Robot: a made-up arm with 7 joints.
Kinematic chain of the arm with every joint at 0, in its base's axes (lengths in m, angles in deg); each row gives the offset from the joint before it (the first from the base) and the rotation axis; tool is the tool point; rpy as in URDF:
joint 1: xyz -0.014 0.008 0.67 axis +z
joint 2: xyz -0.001 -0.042 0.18 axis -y
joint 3: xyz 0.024 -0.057 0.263 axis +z
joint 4: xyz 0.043 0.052 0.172 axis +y
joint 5: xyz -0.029 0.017 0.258 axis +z
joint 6: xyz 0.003 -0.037 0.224 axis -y
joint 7: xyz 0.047 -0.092 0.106 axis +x
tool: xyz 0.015 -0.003 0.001 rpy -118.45 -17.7 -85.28
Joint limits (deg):
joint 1: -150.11..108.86
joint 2: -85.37..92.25
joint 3: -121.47..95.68
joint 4: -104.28..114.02
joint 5: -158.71..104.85
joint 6: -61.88..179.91
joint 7: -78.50..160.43
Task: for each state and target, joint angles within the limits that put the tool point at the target. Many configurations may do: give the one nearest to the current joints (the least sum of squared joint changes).
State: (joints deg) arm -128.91 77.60 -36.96 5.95 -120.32 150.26 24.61
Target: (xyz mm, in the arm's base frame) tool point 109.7 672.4 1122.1
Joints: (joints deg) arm -83.06 60.83 -37.64 -31.09 -111.09 176.16 23.82
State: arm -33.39 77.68 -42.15 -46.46 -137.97 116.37 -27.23
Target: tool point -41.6 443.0 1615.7
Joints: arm -53.05 32.77 -59.08 -33.65 -141.43 112.44 -27.23
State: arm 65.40 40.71 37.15 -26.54 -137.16 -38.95 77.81
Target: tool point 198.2 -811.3 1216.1
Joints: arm 82.87 44.67 45.15 -27.48 -134.64 -35.26 77.72
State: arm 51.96 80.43 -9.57 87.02 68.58 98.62 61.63
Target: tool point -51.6 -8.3 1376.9
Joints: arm 50.11 77.43 20.40 113.18 81.79 99.40 61.71
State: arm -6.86 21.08 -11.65 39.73 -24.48 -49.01 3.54
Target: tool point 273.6 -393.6 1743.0
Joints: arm -13.79 -5.54 -24.92 32.23 -29.67 -14.86 2.38
